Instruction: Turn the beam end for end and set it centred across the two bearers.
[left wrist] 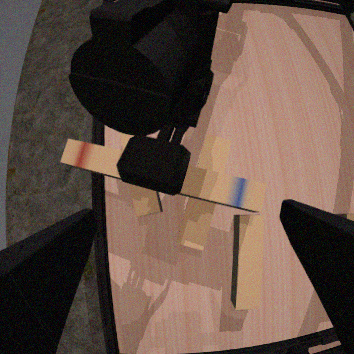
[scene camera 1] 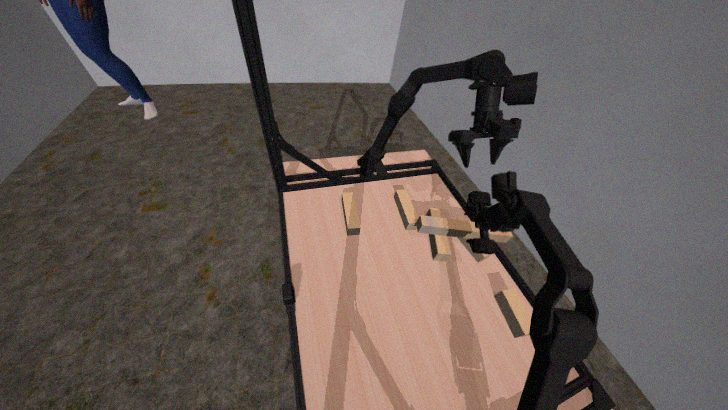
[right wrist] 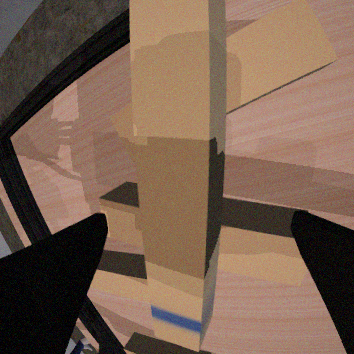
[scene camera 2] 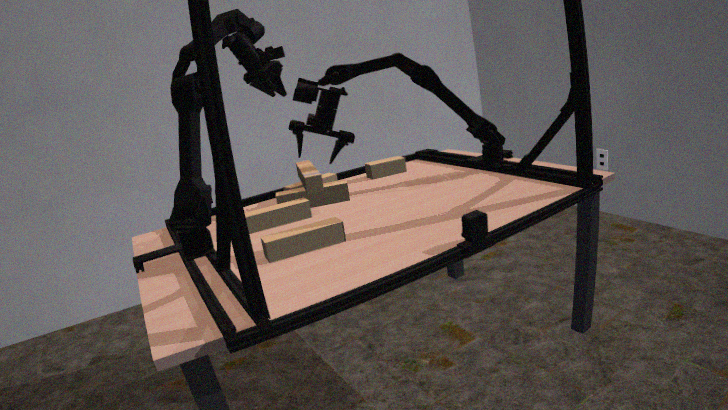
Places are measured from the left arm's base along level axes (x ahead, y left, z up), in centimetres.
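Pixels of known places: left gripper, fingertip midpoint: (left wrist: 188, 214) (scene camera 1: 479, 165) (scene camera 2: 279, 95); right gripper, fingertip midpoint: (scene camera 1: 466, 227) (right wrist: 201, 222) (scene camera 2: 314, 160); left arm's base at its link origin: (scene camera 1: 365, 173) (scene camera 2: 198, 253); right arm's base at its link origin: (scene camera 2: 493, 162).
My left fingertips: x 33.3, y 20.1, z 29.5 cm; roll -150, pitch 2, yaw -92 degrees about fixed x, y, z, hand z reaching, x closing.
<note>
Ahead of a thing's pixels: the offset from my left fingertips to its top centre. Level surfaces: height alone.
The wooden beam {dy +4.1, dx +6.3, dz -21.5 cm} (scene camera 1: 433, 225) (scene camera 2: 308, 175) (left wrist: 220, 187) (right wrist: 175, 100) lies across two bearers, one {dy -3.6, dx +3.3, dz -26.4 cm} (scene camera 1: 440, 249) (scene camera 2: 333, 193) (left wrist: 195, 230) (right wrist: 260, 262) near its blue-banded end, the other {dy +7.8, dx +8.2, dz -27.0 cm} (left wrist: 145, 205) (right wrist: 280, 55) farther along and angled differently. In the left wrist view its red-banded end reaches out over the table's edge. My right gripper (scene camera 1: 478, 230) (scene camera 2: 315, 159) (right wrist: 201, 222) is open above the beam, fingers on either side, not gripping. My left gripper (scene camera 1: 480, 164) (scene camera 2: 279, 94) (left wrist: 188, 214) is open and empty, high above the table. Exact contact under the beam is hidden.
Loose blocks stand on the table {dz -31.4 cm} (scene camera 1: 326, 305) (scene camera 2: 397, 219): one {dy -32.7, dx -12.5, dz -27.0 cm} (scene camera 1: 351, 213) (scene camera 2: 304, 240) apart at the left in scene camera 1, one {dy -10.5, dx -10.1, dz -27.0 cm} (scene camera 1: 406, 208) (scene camera 2: 279, 214) (left wrist: 250, 265) close to the beam's blue end, one {dy +6.7, dx +34.8, dz -26.7 cm} (scene camera 1: 515, 311) (scene camera 2: 385, 167) near the right arm. A black frame post (scene camera 1: 257, 76) rises at the table's side.
</note>
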